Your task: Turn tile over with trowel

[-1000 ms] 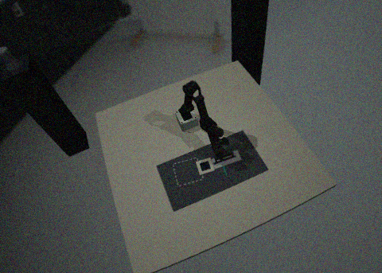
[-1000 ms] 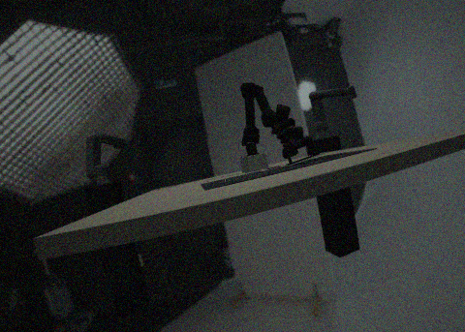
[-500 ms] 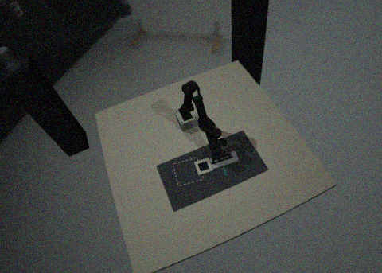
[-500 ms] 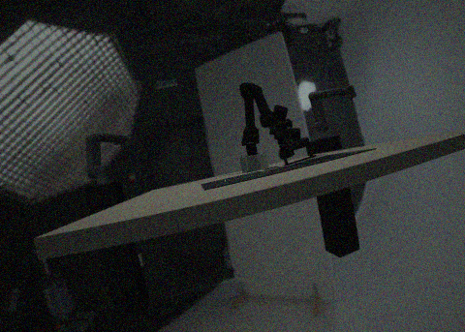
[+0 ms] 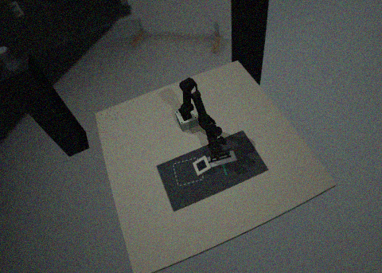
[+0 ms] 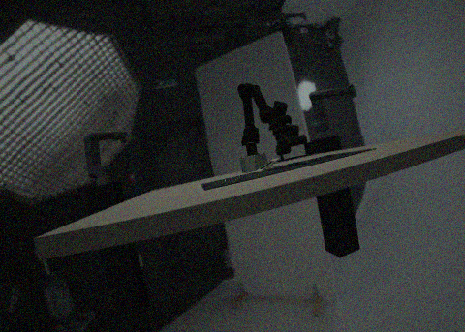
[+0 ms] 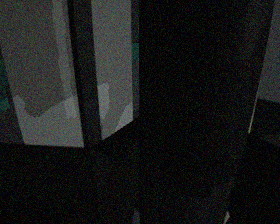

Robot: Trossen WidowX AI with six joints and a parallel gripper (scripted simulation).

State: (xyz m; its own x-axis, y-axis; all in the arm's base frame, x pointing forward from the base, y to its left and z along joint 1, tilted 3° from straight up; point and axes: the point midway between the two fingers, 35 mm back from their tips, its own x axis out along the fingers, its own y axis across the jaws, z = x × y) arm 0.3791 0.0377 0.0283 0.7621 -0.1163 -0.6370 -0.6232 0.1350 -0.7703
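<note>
My gripper tip is now 70 mm above the teal trowel, 40 mm to the right of it and 40 mm past it. Also, from my gripper tip: tile 100 mm to the right, 50 mm below, 40 mm behind; then dark mat 90 mm below, 50 mm to the right, 10 mm behind.
</note>
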